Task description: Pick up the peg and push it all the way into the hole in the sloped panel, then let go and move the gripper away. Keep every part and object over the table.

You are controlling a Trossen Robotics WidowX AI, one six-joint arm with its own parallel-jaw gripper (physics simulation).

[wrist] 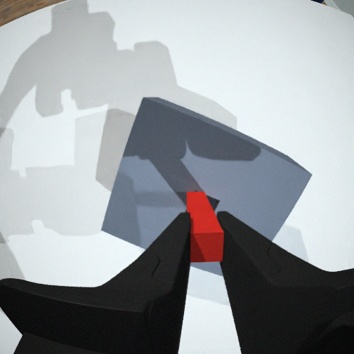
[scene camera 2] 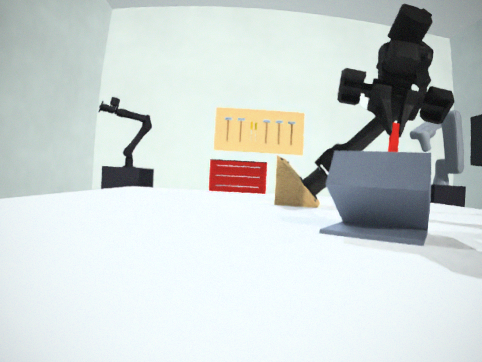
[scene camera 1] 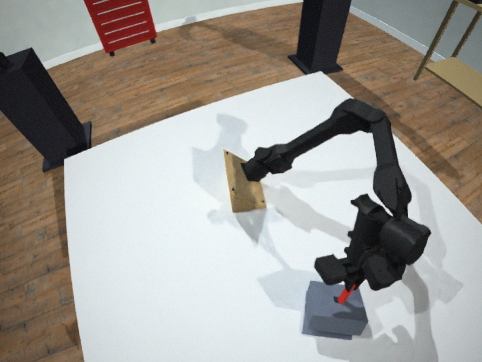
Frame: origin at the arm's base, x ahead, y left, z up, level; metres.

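Seen in the pictures: gripper, fingertip midpoint: (scene camera 2: 394, 134) (scene camera 1: 350, 289); arm's base at its link origin: (scene camera 2: 308, 188) (scene camera 1: 249, 172).
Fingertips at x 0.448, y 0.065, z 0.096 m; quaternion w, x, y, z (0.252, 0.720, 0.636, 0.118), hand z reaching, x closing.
Observation:
Offsets run from my fingertips to a thing's top centre. "spot": to the spot under its first point. Level surfaces: height alone.
The red peg {0.019 m up, 0.002 m ahead, 0.004 m right} (scene camera 1: 346, 295) (scene camera 2: 394, 137) (wrist: 205, 220) is held between the fingers of my gripper (scene camera 1: 353, 286) (scene camera 2: 395, 131) (wrist: 202, 220), which is shut on it. The blue-grey block with the sloped panel {0.031 m down, 0.024 m ahead, 0.026 m right} (scene camera 1: 320, 305) (scene camera 2: 380, 190) (wrist: 240, 185) stands below. The peg's far end covers much of the square hole {spot: 0.056 m down, 0.006 m ahead, 0.017 m right} (scene camera 1: 336, 299) (wrist: 214, 202) in the wrist view. Dark bits of the hole show on both sides of the peg, and the hole looks turned relative to it. Most of the peg stands out of the panel. Whether its tip is inside the hole is hidden.
The arm's base end meets a tan wooden wedge (scene camera 1: 242, 192) (scene camera 2: 292, 190) on the white table {0.139 m down} (scene camera 1: 150, 225) (scene camera 2: 175, 275). Dark pedestals (scene camera 1: 42, 100) (scene camera 1: 320, 35) and a red cabinet (scene camera 1: 122, 25) (scene camera 2: 238, 176) stand beyond the table. Arm shadows fall across the panel.

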